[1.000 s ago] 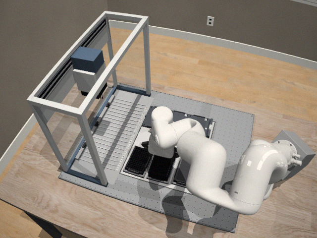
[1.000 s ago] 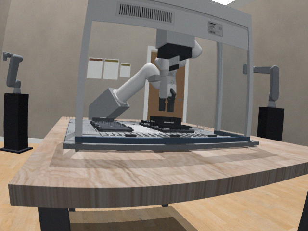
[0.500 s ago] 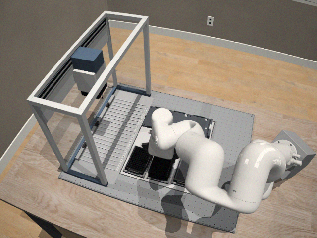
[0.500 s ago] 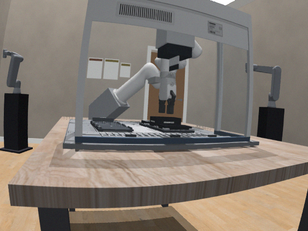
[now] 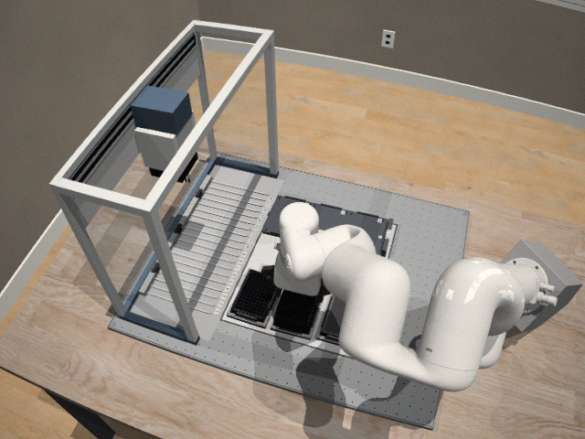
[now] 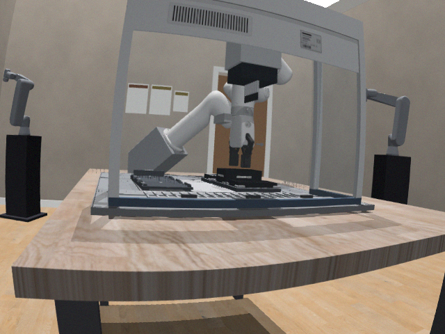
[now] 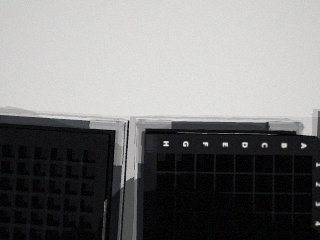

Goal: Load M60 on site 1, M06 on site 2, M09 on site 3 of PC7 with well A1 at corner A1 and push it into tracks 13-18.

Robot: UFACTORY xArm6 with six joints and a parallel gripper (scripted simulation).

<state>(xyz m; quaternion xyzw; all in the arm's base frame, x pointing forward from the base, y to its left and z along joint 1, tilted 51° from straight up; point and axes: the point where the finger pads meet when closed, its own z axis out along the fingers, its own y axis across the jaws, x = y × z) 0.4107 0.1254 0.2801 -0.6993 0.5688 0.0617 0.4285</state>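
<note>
My gripper is now 7 cm above the nest S2. The rest, counted from my hand: plate carrier PC7: 10 cm ahead, 25 cm to the right, 6 cm below.
</note>
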